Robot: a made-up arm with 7 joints. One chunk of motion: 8 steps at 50 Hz.
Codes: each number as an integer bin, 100 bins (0 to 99) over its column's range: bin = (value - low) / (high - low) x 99, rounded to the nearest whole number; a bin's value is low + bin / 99 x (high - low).
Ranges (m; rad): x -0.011..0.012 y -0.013..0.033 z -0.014..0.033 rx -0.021..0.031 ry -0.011..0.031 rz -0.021..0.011
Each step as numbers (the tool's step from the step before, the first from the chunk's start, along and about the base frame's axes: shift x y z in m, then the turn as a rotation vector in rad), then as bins.
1 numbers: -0.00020 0.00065 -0.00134 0.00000 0.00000 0.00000
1 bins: 46 29 27 40 26 65
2 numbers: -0.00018 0.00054 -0.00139 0.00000 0.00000 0.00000
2 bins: 47 29 27 40 26 65
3 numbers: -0.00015 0.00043 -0.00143 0.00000 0.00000 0.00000
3 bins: 47 29 26 40 26 65
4 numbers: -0.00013 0.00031 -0.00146 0.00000 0.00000 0.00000
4 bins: 47 29 26 40 26 65
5 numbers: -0.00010 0.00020 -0.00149 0.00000 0.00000 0.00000
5 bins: 47 28 26 40 26 65
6 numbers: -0.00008 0.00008 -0.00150 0.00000 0.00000 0.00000
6 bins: 47 28 26 40 26 65
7 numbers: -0.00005 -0.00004 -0.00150 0.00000 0.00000 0.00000
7 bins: 47 28 26 40 26 65
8 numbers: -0.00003 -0.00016 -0.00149 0.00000 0.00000 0.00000
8 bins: 47 28 26 40 26 65
